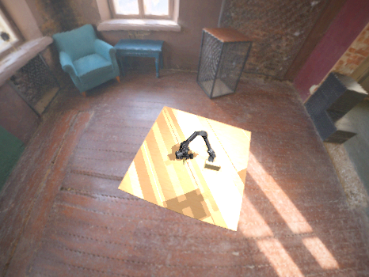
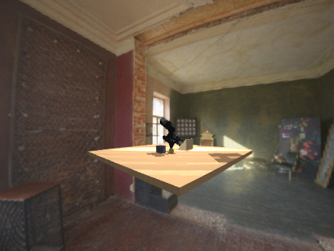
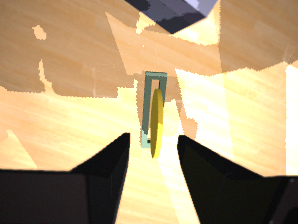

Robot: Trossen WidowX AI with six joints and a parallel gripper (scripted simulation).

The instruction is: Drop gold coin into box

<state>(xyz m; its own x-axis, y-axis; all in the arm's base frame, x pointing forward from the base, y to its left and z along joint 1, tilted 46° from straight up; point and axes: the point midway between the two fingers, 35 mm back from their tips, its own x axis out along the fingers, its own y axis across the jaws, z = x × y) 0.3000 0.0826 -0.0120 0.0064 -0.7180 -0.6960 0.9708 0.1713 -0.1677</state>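
The gold coin lies 20 mm below my gripper tip.
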